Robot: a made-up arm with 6 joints. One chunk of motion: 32 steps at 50 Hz.
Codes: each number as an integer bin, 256 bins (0 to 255) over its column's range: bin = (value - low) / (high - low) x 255, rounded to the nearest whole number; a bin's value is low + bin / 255 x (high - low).
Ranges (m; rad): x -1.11..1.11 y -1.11..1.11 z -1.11..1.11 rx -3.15..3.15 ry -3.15..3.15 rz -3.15..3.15
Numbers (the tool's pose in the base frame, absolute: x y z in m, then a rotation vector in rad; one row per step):
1: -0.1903 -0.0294 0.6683 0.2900 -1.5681 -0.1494
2: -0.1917 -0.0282 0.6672 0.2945 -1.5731 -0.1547
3: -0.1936 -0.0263 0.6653 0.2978 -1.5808 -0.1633
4: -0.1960 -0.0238 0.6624 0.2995 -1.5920 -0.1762
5: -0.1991 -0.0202 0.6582 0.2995 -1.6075 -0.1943
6: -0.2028 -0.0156 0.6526 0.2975 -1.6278 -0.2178
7: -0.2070 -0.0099 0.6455 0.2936 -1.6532 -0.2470
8: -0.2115 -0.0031 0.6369 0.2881 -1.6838 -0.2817
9: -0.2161 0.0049 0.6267 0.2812 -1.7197 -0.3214
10: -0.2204 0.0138 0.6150 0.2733 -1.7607 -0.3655
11: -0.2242 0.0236 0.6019 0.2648 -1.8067 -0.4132
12: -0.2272 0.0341 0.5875 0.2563 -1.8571 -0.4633
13: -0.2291 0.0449 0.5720 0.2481 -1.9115 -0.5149
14: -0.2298 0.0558 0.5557 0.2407 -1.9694 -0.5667
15: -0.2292 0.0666 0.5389 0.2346 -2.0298 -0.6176
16: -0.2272 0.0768 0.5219 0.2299 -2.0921 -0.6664
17: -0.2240 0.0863 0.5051 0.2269 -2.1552 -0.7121
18: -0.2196 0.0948 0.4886 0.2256 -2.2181 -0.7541
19: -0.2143 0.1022 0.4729 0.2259 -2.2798 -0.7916
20: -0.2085 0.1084 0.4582 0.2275 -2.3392 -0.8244
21: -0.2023 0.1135 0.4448 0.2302 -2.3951 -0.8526
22: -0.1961 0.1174 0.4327 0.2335 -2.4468 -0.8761
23: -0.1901 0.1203 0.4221 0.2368 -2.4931 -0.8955
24: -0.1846 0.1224 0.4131 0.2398 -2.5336 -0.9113
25: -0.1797 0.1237 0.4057 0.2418 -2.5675 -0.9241
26: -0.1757 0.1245 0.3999 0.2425 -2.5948 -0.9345
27: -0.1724 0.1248 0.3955 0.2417 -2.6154 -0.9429
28: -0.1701 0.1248 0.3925 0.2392 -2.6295 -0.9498
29: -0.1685 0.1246 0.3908 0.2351 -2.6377 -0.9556
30: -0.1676 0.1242 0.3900 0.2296 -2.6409 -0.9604
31: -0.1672 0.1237 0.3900 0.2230 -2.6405 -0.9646
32: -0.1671 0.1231 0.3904 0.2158 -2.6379 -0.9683
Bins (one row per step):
1: 106 124 204 139 64 121
2: 105 124 204 139 64 121
3: 105 124 204 140 64 121
4: 105 125 204 140 63 120
5: 105 125 203 140 62 120
6: 104 126 202 140 62 119
7: 104 126 202 139 61 118
8: 103 127 201 139 59 116
9: 103 128 199 139 58 114
10: 102 129 198 139 56 113
11: 102 130 197 138 54 111
12: 101 131 195 138 52 109
13: 101 133 193 138 50 107
14: 101 134 191 137 48 105
15: 101 135 189 137 45 103
16: 101 136 187 137 43 101
17: 102 137 186 137 40 99
18: 102 138 184 137 38 97
19: 103 139 182 137 35 95
20: 104 140 180 137 33 94
21: 104 141 179 137 31 93
22: 105 141 177 137 28 92
23: 106 141 176 137 27 91
24: 106 142 175 137 25 91
25: 107 142 174 137 24 90
26: 107 142 173 137 22 90
27: 108 142 173 137 22 89
28: 108 142 173 137 21 89
29: 108 142 172 137 21 89
30: 108 142 172 137 21 89
31: 108 142 172 137 21 88
32: 108 142 172 136 21 88

